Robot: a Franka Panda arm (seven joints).
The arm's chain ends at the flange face. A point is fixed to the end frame.
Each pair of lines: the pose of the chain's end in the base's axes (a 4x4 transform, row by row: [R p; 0 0 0 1], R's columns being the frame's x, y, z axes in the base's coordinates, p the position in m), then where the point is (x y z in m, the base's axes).
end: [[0.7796 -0.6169 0.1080 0.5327], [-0.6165 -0.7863 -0.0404 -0.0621], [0.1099 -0.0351 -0.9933 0.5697], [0 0 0 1]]
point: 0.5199 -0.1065 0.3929
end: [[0.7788 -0.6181 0.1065 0.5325], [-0.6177 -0.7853 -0.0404 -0.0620], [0.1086 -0.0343 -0.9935 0.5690], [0 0 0 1]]
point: 0.5194 -0.1064 0.3922
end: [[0.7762 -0.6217 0.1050 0.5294], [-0.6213 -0.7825 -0.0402 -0.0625], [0.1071 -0.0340 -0.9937 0.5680], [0 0 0 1]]
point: 0.5159 -0.1067 0.3912
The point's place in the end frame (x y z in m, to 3 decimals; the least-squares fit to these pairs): -0.002 0.049 0.176
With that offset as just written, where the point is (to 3 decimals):
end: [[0.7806 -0.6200 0.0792 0.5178], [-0.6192 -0.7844 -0.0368 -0.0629], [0.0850 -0.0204 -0.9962 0.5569], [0 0 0 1]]
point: 0.500 -0.107 0.380
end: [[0.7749 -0.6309 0.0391 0.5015], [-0.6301 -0.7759 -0.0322 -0.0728], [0.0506 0.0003 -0.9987 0.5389], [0 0 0 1]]
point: 0.476 -0.115 0.363
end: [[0.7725 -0.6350 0.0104 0.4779], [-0.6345 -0.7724 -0.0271 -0.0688], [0.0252 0.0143 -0.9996 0.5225], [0 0 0 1]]
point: 0.447 -0.110 0.347
